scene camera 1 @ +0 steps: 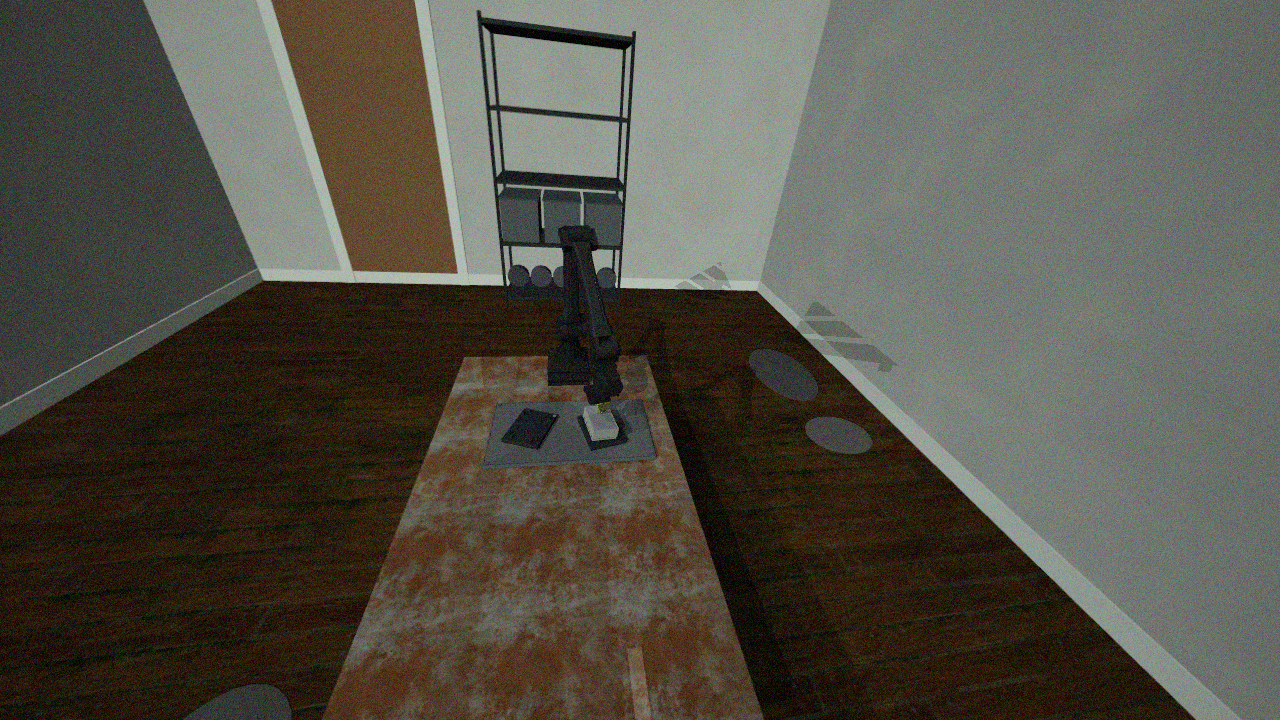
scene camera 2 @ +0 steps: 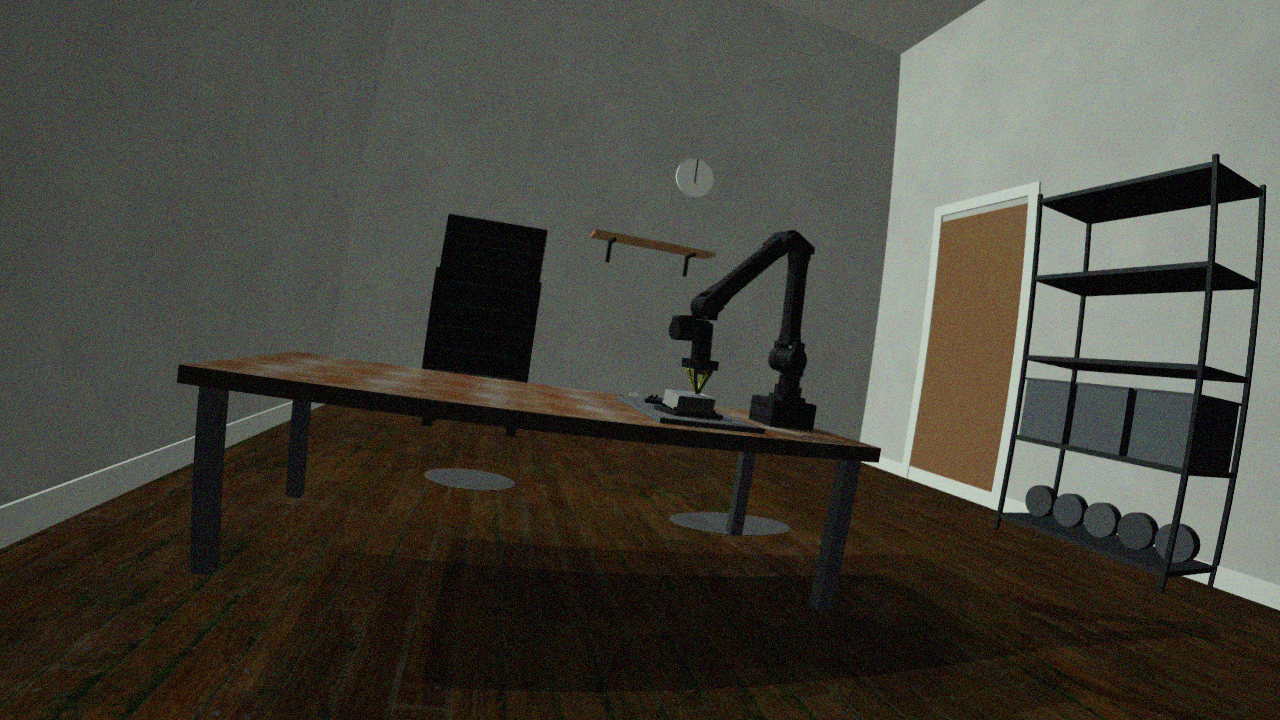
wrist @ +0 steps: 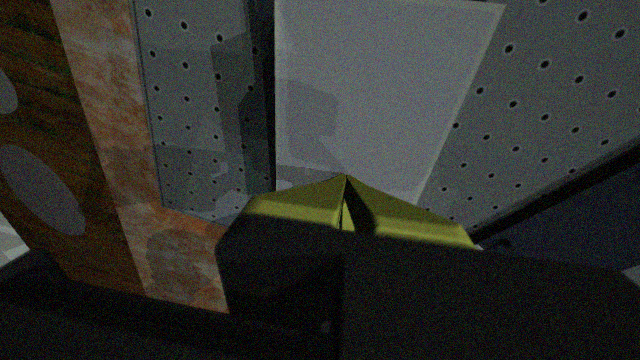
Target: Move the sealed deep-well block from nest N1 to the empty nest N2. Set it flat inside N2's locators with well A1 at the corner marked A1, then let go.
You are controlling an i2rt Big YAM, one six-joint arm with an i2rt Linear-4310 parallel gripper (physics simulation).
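Pixels of known places: gripper, fingertip midpoint: (scene camera 1: 599, 412) (scene camera 2: 697, 393) (wrist: 343, 185); arm's base, origin of the base link: (scene camera 1: 570, 356) (scene camera 2: 786, 400).
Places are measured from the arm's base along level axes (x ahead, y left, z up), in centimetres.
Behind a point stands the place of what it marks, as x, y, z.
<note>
The sealed deep-well block (scene camera 1: 601, 424) @(39.5, 13.0, -1.0) (scene camera 2: 688, 400) @(37.4, 17.6, -2.7) (wrist: 380, 85) @(39.0, 13.2, -1.1) is a white box with a pale flat top. It sits on a dark nest (scene camera 1: 610, 444) @(43.3, 16.1, -6.1) at the right of the grey perforated board in scene camera 1. A second dark nest (scene camera 1: 529, 428) @(36.7, -10.4, -5.8) stands empty at the board's left. Nest labels and the A1 mark are too small to read. My gripper (scene camera 1: 602, 409) @(33.8, 12.3, -0.9) (scene camera 2: 698, 392) @(33.8, 12.3, -0.9) (wrist: 343, 185) @(33.8, 12.3, -0.9) has yellow fingertips that are shut together with nothing between them. It points down at the block's arm-side end, at or just above its top; contact cannot be told.
The perforated board (scene camera 1: 563, 452) @(46.2, 1.5, -7.0) (wrist: 170, 75) @(32.9, 26.8, -7.0) lies on the rust-coloured table (scene camera 1: 546, 555) @(79.7, 0.4, -8.3) (scene camera 2: 447, 386) @(104.3, 12.2, -8.3), in front of the arm's base (scene camera 1: 567, 367) @(8.0, -0.4, -0.1) (scene camera 2: 782, 411) @(4.2, 7.6, -3.2). A shelf rack (scene camera 1: 556, 113) (scene camera 2: 1208, 295) stands beyond the table. A black chair-like object (scene camera 2: 487, 300) stands behind it.
</note>
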